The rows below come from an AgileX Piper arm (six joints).
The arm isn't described. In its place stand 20 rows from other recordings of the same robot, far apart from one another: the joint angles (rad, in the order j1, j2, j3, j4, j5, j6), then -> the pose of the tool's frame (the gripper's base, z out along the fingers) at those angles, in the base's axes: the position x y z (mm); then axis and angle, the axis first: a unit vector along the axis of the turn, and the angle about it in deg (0 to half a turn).
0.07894, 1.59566, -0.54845, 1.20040, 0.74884, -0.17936 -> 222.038 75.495 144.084 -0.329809 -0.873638 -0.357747 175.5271
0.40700, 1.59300, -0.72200, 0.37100, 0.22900, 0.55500 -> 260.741 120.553 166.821 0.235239 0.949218 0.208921 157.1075
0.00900, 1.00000, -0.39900, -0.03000, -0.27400, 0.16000 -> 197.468 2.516 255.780 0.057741 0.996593 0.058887 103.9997
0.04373, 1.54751, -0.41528, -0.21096, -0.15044, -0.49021 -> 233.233 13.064 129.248 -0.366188 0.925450 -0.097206 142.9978
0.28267, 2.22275, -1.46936, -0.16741, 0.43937, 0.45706 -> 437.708 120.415 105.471 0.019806 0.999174 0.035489 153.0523
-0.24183, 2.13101, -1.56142, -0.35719, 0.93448, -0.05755 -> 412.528 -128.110 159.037 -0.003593 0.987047 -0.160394 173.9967
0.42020, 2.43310, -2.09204, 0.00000, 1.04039, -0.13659 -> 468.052 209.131 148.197 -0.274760 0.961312 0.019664 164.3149
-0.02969, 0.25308, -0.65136, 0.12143, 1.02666, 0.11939 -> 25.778 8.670 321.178 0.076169 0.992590 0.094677 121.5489
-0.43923, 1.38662, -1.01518, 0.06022, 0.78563, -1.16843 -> 252.204 -114.216 278.776 -0.337139 0.927167 -0.163398 158.0276
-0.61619, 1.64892, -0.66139, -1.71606, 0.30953, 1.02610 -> 221.278 -190.311 153.297 0.016297 0.943641 -0.330569 158.3997
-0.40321, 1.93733, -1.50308, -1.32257, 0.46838, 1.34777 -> 401.472 -214.555 271.083 0.342337 0.885707 -0.313575 124.1467
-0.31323, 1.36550, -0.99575, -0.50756, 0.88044, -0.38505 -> 242.292 -114.323 283.504 -0.152222 0.948668 -0.277232 167.5700
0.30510, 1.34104, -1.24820, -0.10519, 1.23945, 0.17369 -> 244.295 67.464 341.606 -0.074576 0.997141 -0.012132 160.4728
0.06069, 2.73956, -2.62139, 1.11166, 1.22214, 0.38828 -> 550.532 110.262 173.327 0.235022 0.811408 0.535146 178.2069
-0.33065, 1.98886, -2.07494, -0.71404, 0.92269, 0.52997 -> 416.549 -193.213 385.758 0.310379 0.891819 -0.329125 132.0909
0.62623, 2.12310, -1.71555, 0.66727, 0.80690, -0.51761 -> 356.529 308.089 216.243 -0.363587 0.882969 0.296934 157.8261
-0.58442, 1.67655, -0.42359, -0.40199, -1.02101, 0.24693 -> 243.262 -124.521 162.387 0.163347 0.984581 -0.062587 100.1153
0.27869, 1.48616, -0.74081, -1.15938, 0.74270, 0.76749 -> 269.722 18.508 211.204 -0.163647 0.931308 -0.325400 149.5025
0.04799, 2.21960, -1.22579, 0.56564, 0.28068, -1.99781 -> 409.306 33.184 58.824 -0.690317 0.718847 -0.081987 156.0111
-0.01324, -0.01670, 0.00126, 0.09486, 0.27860, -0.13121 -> 53.780 1.659 188.639 -0.024297 0.999662 -0.009301 100.0159
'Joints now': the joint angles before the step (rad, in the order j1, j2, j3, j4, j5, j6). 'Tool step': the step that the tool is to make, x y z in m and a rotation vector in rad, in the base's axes. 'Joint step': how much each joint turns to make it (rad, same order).
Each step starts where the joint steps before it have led.
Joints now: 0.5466, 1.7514, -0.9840, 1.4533, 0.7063, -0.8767
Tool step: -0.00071, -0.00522, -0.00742, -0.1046, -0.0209, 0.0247
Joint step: 0.0000, 0.0000, 0.0000, -0.1472, -0.0361, 0.0696
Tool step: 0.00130, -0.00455, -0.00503, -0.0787, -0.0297, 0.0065
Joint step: 0.0000, 0.0000, 0.0000, -0.1071, -0.0398, 0.0486
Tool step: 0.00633, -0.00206, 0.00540, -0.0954, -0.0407, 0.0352
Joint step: 0.0000, 0.0000, -0.0515, -0.2054, -0.0005, 0.1268
